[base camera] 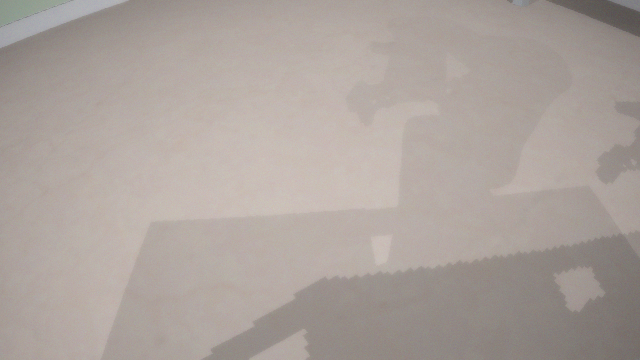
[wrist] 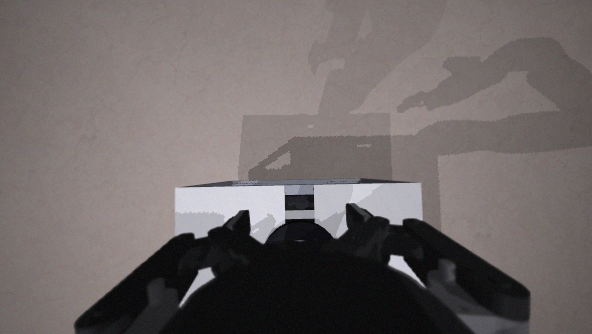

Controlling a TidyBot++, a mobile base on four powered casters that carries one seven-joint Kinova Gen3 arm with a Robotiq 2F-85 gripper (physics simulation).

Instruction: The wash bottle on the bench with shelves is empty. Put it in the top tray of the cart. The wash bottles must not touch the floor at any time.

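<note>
My gripper is open and empty in the wrist view, with its two black fingers apart above the white top of the robot's own base. No wash bottle, bench with shelves or cart can be made out in either view.
A pale floor carries shadows of the robot and its arm. A green wall with a white skirting strip runs along the upper left. The foot of a light grey leg shows at the top right, near a dark strip along the corner.
</note>
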